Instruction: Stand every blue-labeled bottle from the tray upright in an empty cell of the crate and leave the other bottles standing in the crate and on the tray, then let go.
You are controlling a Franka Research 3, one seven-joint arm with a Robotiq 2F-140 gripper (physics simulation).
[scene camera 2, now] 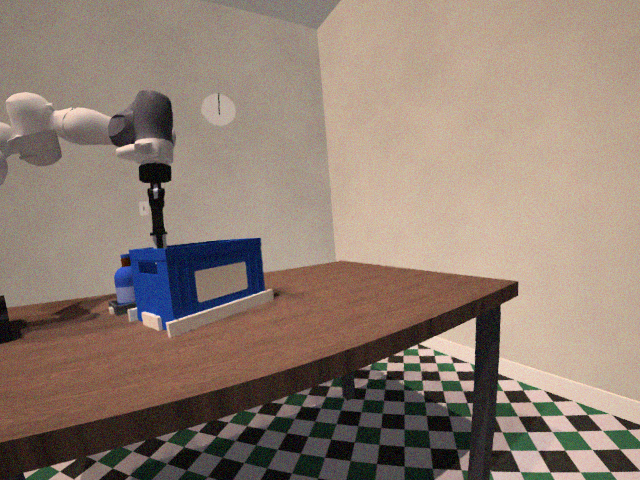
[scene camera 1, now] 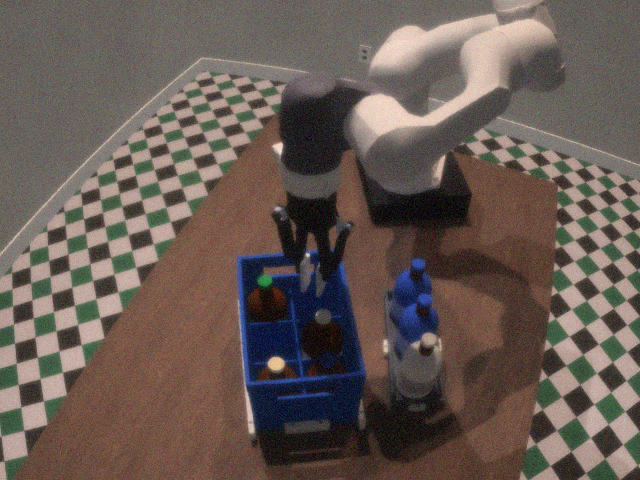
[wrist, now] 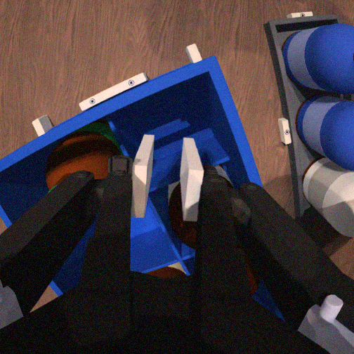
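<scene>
The blue crate (scene camera 1: pixel 266 408) (scene camera 2: pixel 149 289) (wrist: pixel 230 105) holds a green-capped brown bottle (scene camera 1: pixel 266 303) (wrist: pixel 80 155) at back left, a pale-capped brown bottle (scene camera 1: pixel 321 338) at middle right, and cream-capped (scene camera 1: pixel 276 365) and blue-capped (scene camera 1: pixel 328 361) bottles in front. The back right and middle left cells look empty. Two blue bottles (scene camera 1: pixel 412 286) (wrist: pixel 325 57) with pale blue labels and a white bottle (scene camera 1: pixel 418 369) (wrist: pixel 332 192) stand on the dark tray (wrist: pixel 283 85). My gripper (scene camera 1: pixel 312 281) (scene camera 2: pixel 160 241) (wrist: pixel 167 155) is partly open and empty, fingertips near rim height over the back right cell.
White blocks (scene camera 2: pixel 221 312) (wrist: pixel 114 92) flank the crate on the wooden table (scene camera 2: pixel 330 289). The tray stands to the crate's right in scene camera 1. The black robot base (scene camera 1: pixel 418 206) is behind. The crate's walls and dividers surround the cell below the fingers.
</scene>
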